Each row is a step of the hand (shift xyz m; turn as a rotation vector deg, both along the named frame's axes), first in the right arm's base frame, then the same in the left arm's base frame.
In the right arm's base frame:
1: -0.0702 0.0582 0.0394 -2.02 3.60 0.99
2: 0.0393 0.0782 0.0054 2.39 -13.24 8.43
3: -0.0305 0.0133 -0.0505 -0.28 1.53 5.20
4: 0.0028 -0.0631 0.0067 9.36 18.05 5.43
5: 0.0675 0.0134 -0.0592 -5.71 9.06 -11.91
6: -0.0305 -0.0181 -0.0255 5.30 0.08 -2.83
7: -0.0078 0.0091 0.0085 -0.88 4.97 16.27
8: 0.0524 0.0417 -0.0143 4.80 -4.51 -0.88
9: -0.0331 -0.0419 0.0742 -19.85 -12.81 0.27
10: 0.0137 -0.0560 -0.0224 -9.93 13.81 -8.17
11: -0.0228 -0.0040 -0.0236 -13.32 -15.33 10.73
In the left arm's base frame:
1: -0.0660 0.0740 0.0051 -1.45 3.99 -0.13
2: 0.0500 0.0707 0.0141 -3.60 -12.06 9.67
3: -0.0068 0.0105 -0.0592 -1.81 2.30 4.57
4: -0.0129 -0.0610 0.0120 10.29 16.88 7.22
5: 0.0855 -0.0067 -0.0297 0.97 8.02 -13.83
6: -0.0223 -0.0164 -0.0338 5.86 -1.20 -0.59
7: -0.0083 0.0114 0.0042 -5.64 7.39 14.28
8: 0.0614 0.0300 0.0037 3.75 -5.31 1.36
9: -0.0655 -0.0245 0.0588 -20.80 -9.21 -6.37
10: 0.0090 -0.0602 -0.0112 -3.23 13.89 -12.36
11: -0.0131 -0.0037 -0.0301 -19.15 -11.20 5.95

